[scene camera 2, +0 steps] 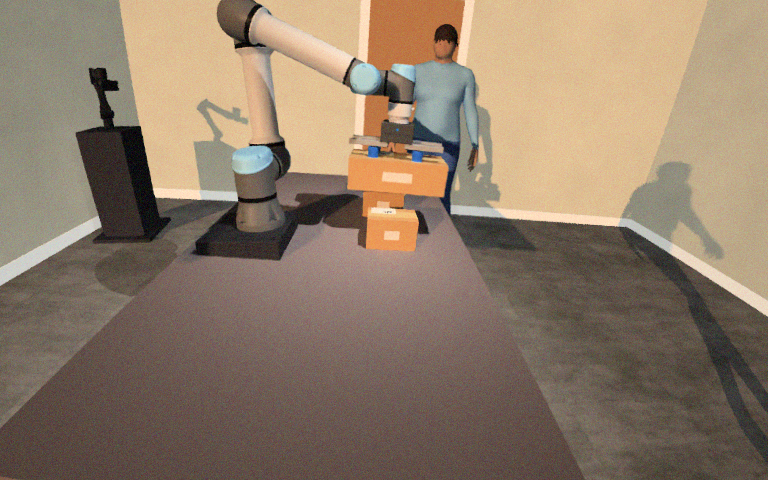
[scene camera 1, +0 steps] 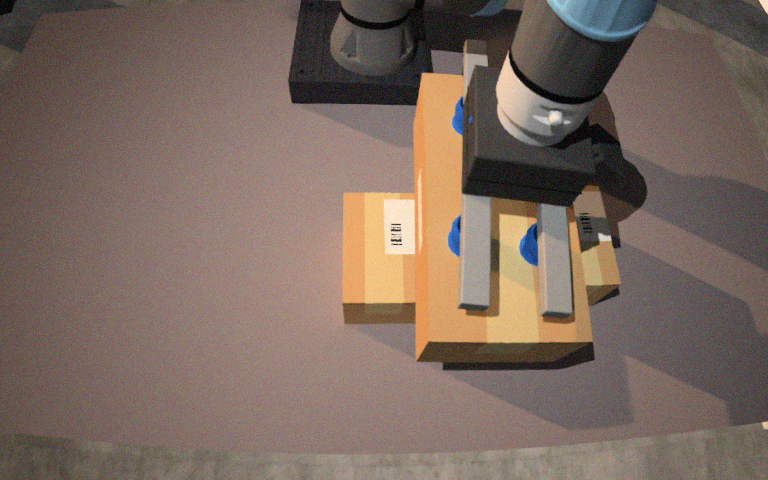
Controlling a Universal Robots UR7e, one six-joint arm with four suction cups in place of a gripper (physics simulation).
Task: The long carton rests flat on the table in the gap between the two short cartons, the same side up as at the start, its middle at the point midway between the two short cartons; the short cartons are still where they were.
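Places are measured from the arm's base along level axes (x up, y back, z right), in millimetres.
Pixels of known places: arm's base, link origin: (scene camera 2: 261, 223) (scene camera 1: 372, 48).
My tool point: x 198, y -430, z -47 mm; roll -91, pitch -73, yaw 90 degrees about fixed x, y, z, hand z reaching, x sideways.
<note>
Ahead of a thing's pixels: the offset from my tool point to its top centre. Level surfaces: height alone.
My suction gripper (scene camera 1: 523, 172) (scene camera 2: 396, 135), with blue cups under grey bars, is shut on the long carton {dz +2, dx +14, dy -9 mm} (scene camera 1: 509, 329) (scene camera 2: 365, 174), holding it by its top. The long carton hangs roughly level, well above the table, with its long side pointing away from the robot base. One short carton {dz +109, dx -147, dy +21 mm} (scene camera 1: 376, 266) (scene camera 2: 391, 222) stands on the table at the left in scene camera 1, nearer in scene camera 2. The other short carton {dz -160, dx -147, dy -6 mm} (scene camera 1: 601, 263) (scene camera 2: 370, 203) stands at the right, farther back in scene camera 2. The long carton hides part of both and the gap between them.
The robot base stands on a black plate (scene camera 1: 351, 91) (scene camera 2: 240, 247) on the brown table {dx -248 mm} (scene camera 1: 169, 226) (scene camera 2: 339, 339). A person (scene camera 2: 444, 101) in a light blue top stands behind the table's far end. A black pedestal (scene camera 2: 116, 181) with a small arm stands on the floor at the left.
</note>
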